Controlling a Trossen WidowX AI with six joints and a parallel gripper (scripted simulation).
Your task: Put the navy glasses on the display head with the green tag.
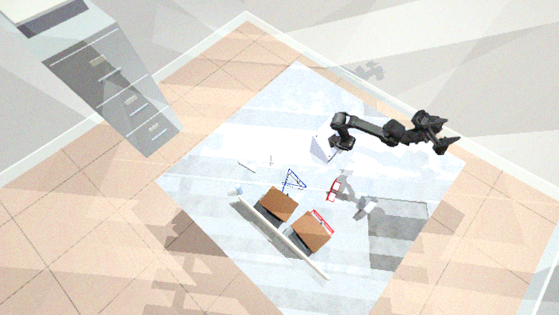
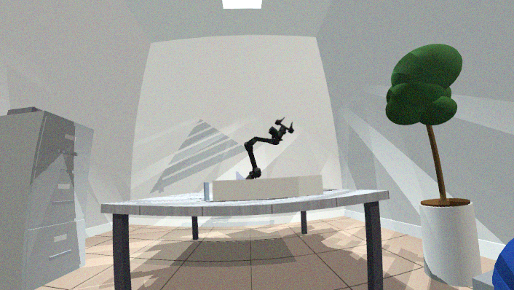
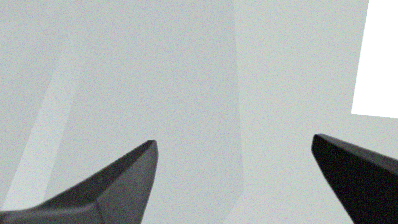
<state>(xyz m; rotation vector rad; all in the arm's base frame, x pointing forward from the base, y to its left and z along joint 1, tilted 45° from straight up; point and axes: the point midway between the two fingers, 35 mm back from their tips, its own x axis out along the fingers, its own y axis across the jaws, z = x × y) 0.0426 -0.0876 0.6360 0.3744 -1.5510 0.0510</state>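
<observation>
Right now the display head is 470 mm ahead of my gripper tip, 110 mm to the right of it and 600 mm below it. From my gripper tip the other things lie so: long beige panel: 620 mm ahead, 200 mm to the right, 600 mm below; light-blue cylinder: 640 mm ahead, 550 mm to the right, 600 mm below; grey block: 170 mm ahead, 10 mm to the right, 600 mm below.
</observation>
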